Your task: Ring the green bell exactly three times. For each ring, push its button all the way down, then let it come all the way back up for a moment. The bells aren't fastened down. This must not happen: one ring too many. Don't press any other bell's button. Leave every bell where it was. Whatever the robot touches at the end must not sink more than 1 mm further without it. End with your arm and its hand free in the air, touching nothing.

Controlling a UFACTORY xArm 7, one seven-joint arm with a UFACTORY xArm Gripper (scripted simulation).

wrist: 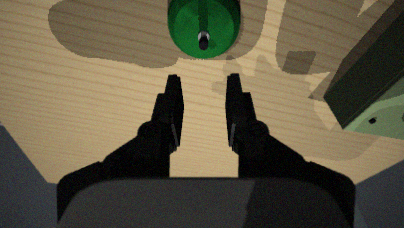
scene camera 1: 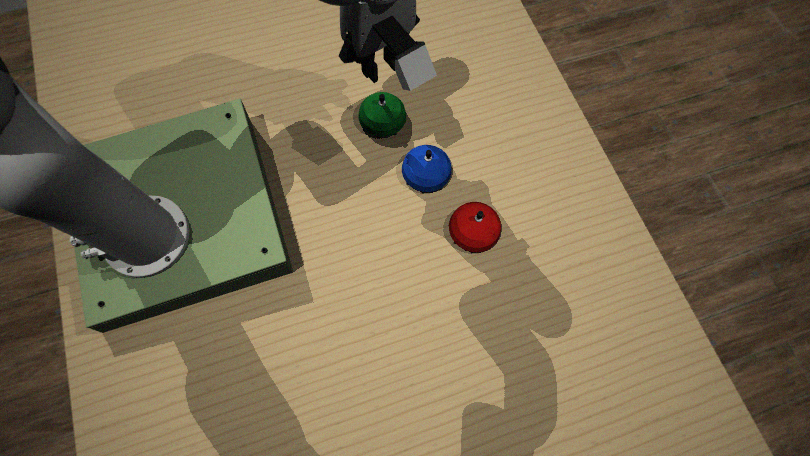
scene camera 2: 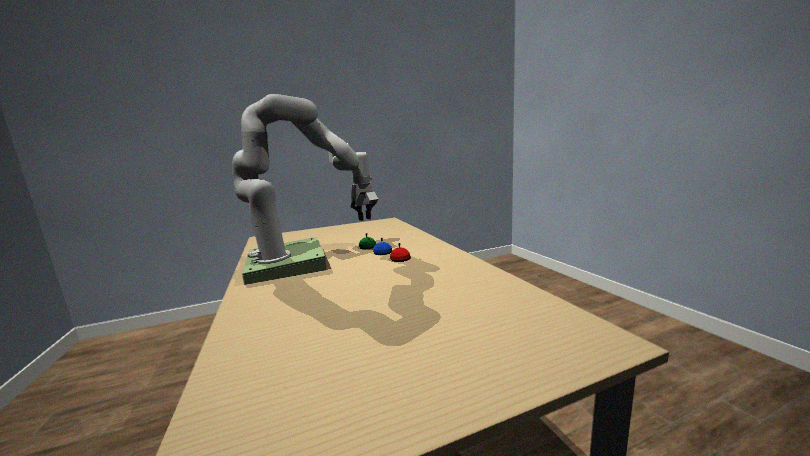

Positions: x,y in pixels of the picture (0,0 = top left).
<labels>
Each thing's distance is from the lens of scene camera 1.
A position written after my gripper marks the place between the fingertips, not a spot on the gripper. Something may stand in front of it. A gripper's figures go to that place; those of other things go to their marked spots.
my gripper (scene camera 1: 380,70): 84 cm
red bell (scene camera 1: 475,227): 82 cm
blue bell (scene camera 1: 426,168): 85 cm
</labels>
